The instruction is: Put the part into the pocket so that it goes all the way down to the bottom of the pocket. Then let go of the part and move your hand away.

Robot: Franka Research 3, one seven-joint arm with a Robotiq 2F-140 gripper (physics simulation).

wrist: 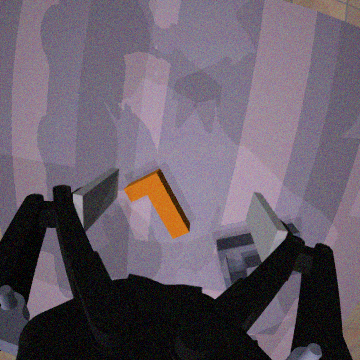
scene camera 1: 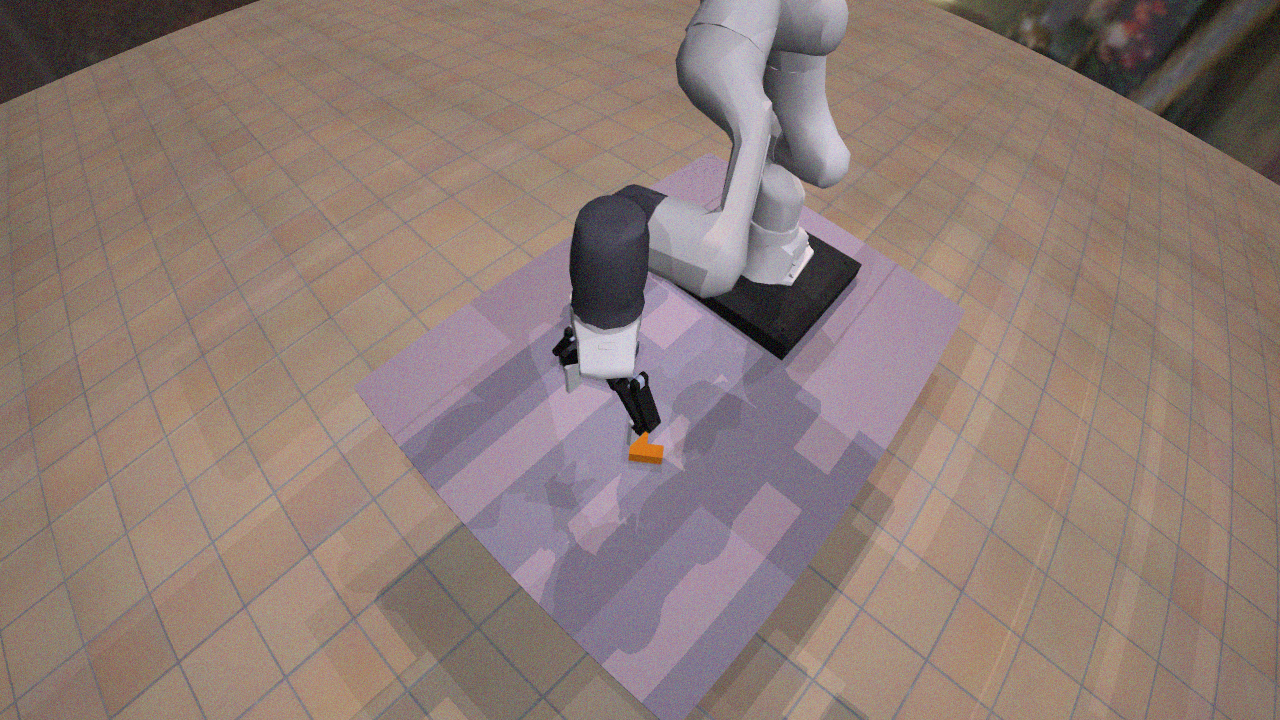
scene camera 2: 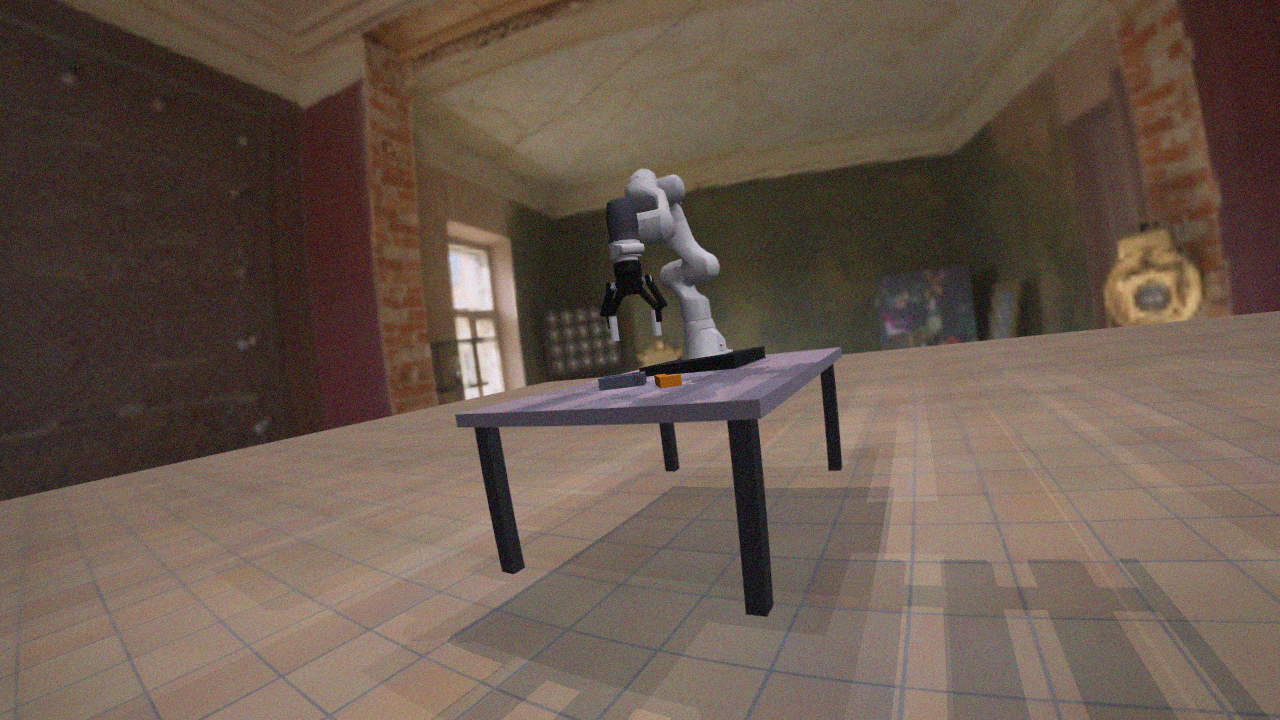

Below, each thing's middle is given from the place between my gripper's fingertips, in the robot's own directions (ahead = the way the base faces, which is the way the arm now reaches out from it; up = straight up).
My gripper is now 130 mm above the orange L-shaped part (scene camera 1: 640, 451), 70 mm past it and 30 mm to the right of it.
